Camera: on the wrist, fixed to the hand. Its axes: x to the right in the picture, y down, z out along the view.
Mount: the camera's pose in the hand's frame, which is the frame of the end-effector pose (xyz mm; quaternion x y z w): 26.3 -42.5 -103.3 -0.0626 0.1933 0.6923 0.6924
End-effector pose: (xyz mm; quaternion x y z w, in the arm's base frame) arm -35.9 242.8 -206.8 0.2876 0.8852 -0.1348 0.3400
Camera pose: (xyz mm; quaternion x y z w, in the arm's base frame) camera -131.5 264.7 -147.2 0.8167 0.4880 0.2530 0.1756
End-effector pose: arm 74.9 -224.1 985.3 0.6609 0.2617 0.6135 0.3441
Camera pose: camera -21.3 -163.5 970.0 -0.4986 0.2482 -0.8071 0.1957
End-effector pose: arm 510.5 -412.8 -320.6 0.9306 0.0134 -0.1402 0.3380
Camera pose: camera 556.7 -316.5 -278.6 0.6595 -0.5608 0.3176 0.3867
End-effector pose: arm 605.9 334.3 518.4 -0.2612 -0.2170 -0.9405 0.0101
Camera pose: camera 527.3 332.6 434.8 -0.1499 0.0914 -0.7083 0.6837
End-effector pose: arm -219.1 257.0 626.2 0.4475 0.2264 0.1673 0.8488
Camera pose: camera -248.7 317.4 533.2 0.3811 0.0006 0.8042 0.4562
